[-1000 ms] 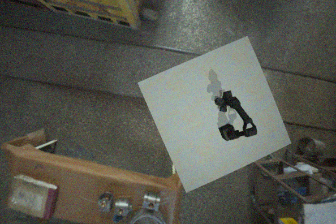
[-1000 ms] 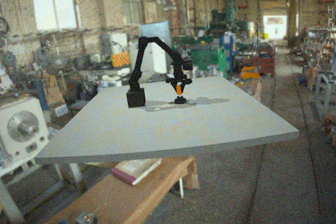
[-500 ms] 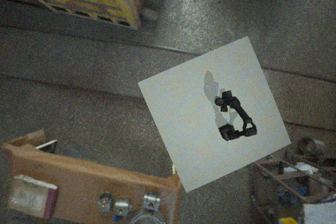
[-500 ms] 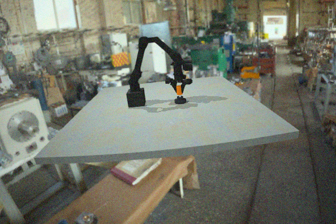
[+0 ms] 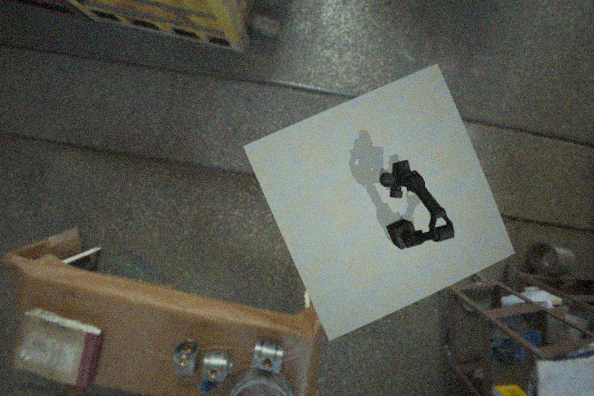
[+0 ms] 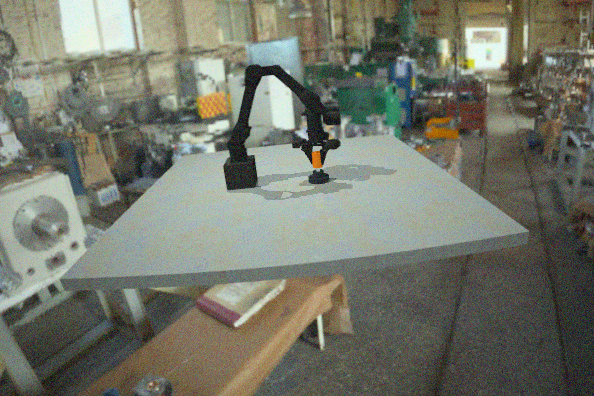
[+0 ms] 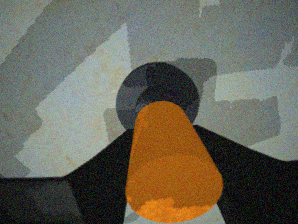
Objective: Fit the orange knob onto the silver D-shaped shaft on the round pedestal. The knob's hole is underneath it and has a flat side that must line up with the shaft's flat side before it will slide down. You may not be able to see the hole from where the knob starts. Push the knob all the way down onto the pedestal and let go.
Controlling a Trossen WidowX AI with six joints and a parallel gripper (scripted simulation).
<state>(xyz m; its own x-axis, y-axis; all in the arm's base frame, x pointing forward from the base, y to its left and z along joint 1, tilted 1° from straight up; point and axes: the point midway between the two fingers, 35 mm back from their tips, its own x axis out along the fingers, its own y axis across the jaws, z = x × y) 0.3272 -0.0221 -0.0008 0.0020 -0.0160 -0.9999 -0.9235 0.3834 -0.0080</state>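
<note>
Right now my gripper tip is 30 mm below the orange knob. From my gripper tip the other things lie so: round pedestal: 40 mm below.
</note>
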